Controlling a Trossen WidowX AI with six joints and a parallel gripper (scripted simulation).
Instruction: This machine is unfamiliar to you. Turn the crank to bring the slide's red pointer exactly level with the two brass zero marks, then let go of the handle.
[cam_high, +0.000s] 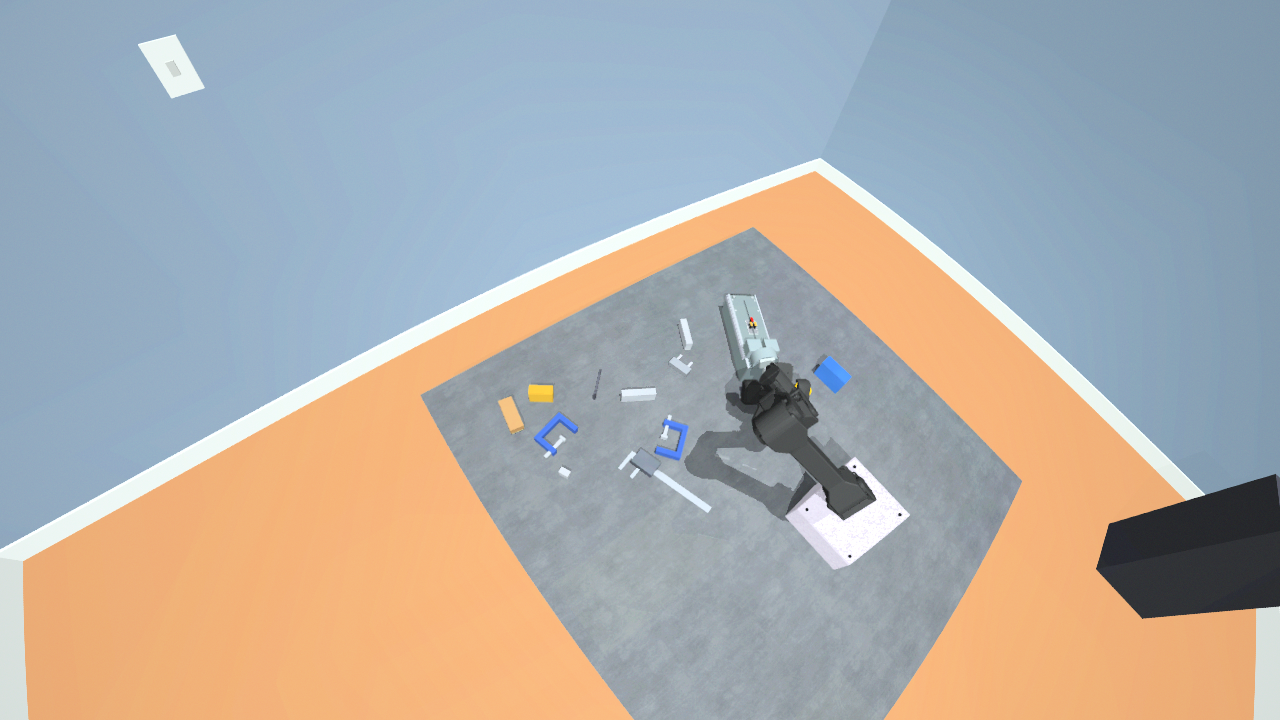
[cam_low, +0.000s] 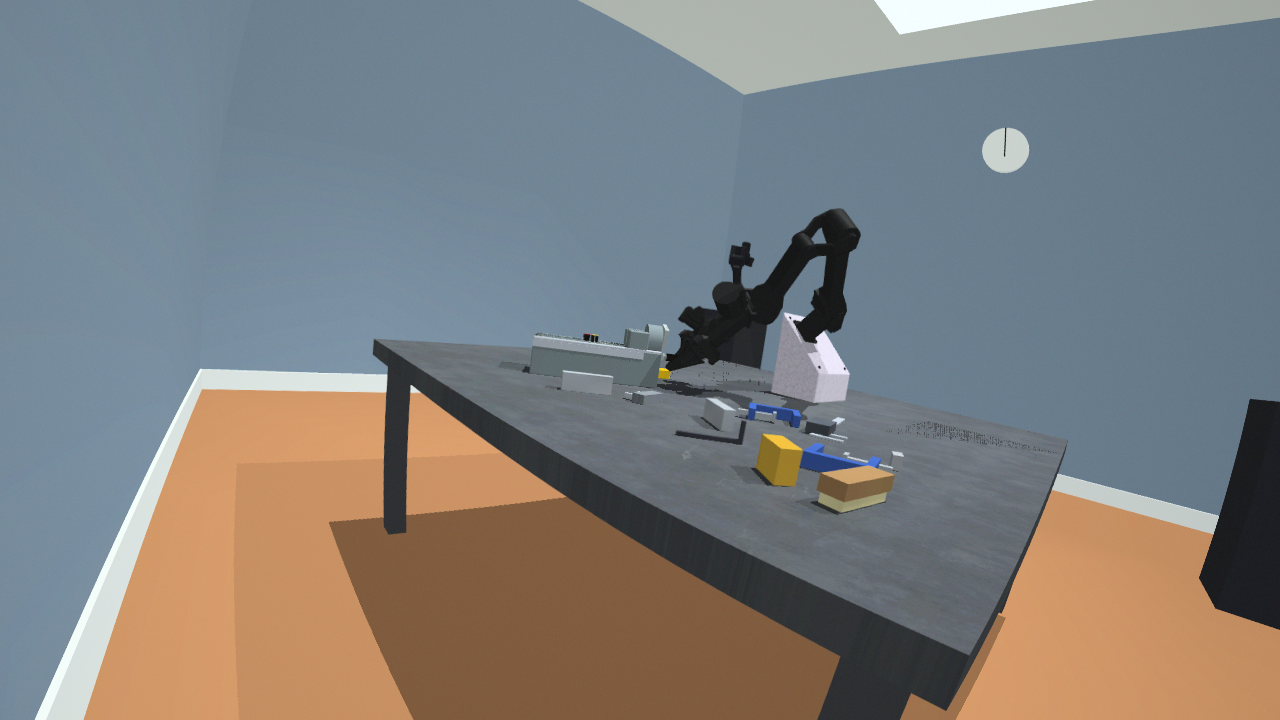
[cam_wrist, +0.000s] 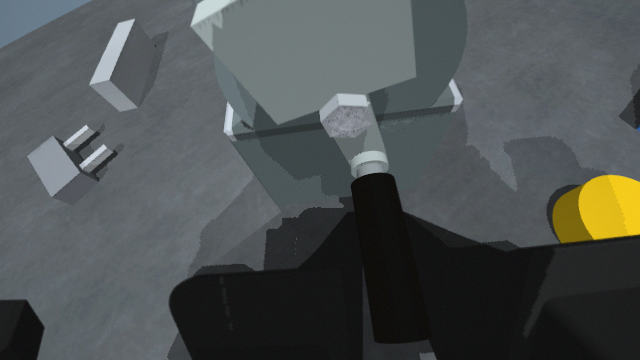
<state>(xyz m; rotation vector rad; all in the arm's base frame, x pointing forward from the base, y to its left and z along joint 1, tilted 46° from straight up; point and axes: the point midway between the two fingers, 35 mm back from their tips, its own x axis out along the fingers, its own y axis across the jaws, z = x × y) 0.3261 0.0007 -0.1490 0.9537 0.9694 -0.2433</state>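
Right now the yellow round piece is 100 mm to the right of my gripper tip, 80 mm behind it and 30 mm below it. Also, from my gripper tip: dark handle (30 mm above, 20 mm behind, 10 mm to the left); then red pointer (160 mm ahead, 90 mm to the right, 50 mm above); then pronged grey block (190 mm ahead, 140 mm to the left, 30 mm below).
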